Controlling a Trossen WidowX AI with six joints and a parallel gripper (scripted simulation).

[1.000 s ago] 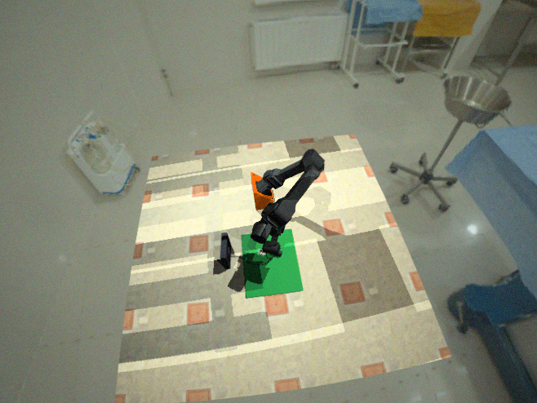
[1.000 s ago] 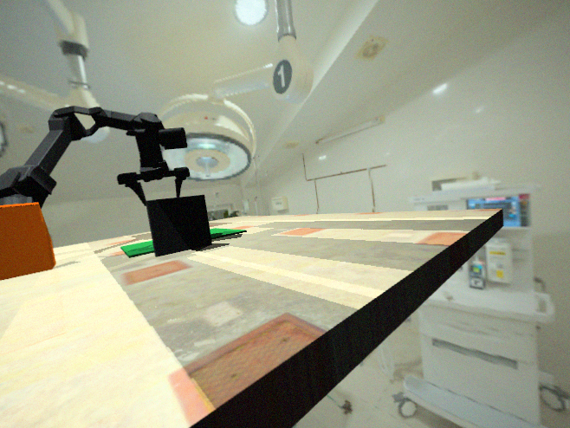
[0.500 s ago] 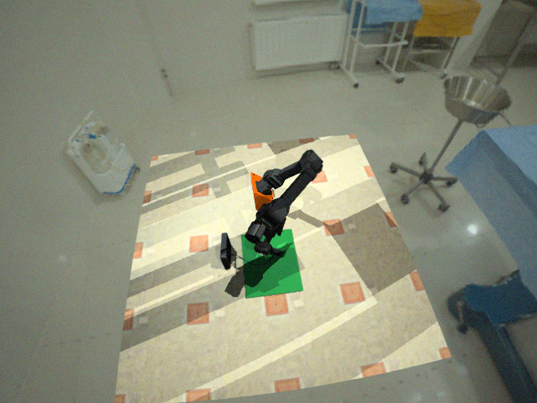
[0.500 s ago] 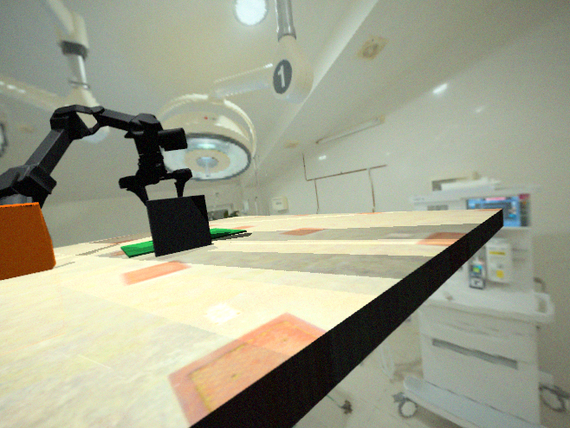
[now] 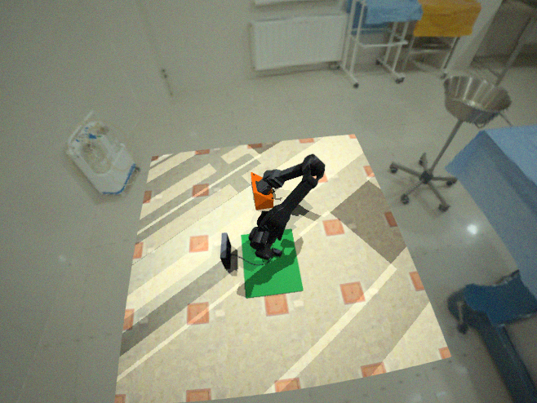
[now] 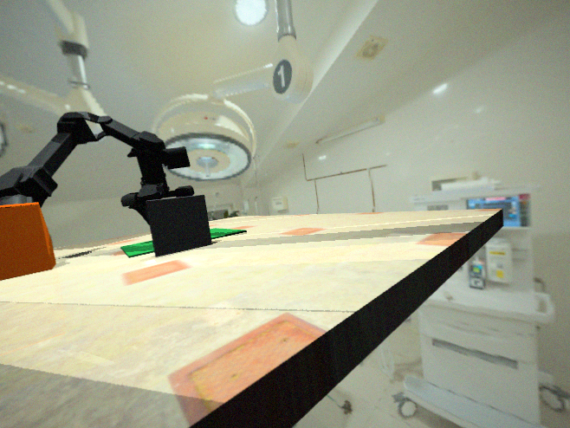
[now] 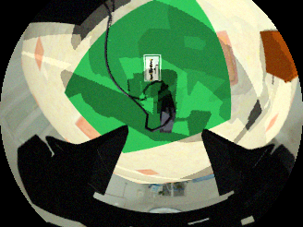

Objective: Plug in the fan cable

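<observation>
Now: gripper tip 10 mm to the right of the cable plug and 40 mm above it. Round my gripper tip: white four-pin header: 20 mm behind, 60 mm to the right, 60 mm below; green board: 30 mm ahead, 30 mm to the right, 70 mm below; black fan: 30 mm behind, 210 mm to the right.
</observation>
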